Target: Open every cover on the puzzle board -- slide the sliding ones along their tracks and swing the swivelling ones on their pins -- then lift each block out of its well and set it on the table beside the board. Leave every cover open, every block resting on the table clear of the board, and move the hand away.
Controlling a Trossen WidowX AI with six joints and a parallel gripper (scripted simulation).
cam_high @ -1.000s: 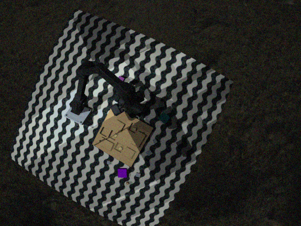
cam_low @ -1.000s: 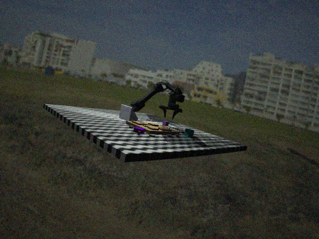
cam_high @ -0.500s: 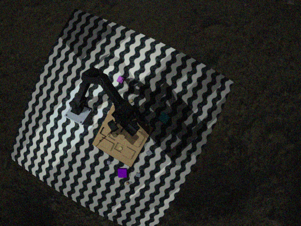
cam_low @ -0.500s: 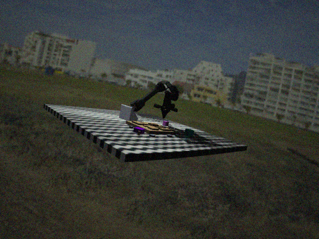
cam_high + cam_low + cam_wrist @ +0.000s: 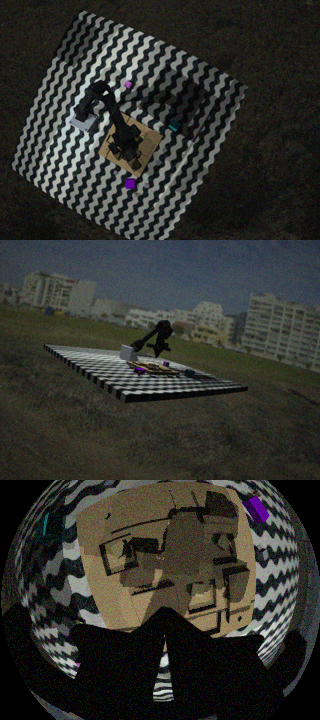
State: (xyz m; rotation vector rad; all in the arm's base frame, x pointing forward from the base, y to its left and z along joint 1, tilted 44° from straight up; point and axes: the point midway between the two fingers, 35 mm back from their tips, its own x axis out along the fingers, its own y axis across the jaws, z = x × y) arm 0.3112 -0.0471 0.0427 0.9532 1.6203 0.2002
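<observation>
Right now my gripper tip is 20 mm short of the tan puzzle board, 60 mm to the left of it and 70 mm above it. The rest, counted from my gripper tip: grey bit 180 mm ahead, 240 mm to the left, 80 mm below; teal block 220 mm ahead, 170 mm to the left, 60 mm below; purple block 110 mm ahead, 270 mm to the right, 70 mm below.
</observation>
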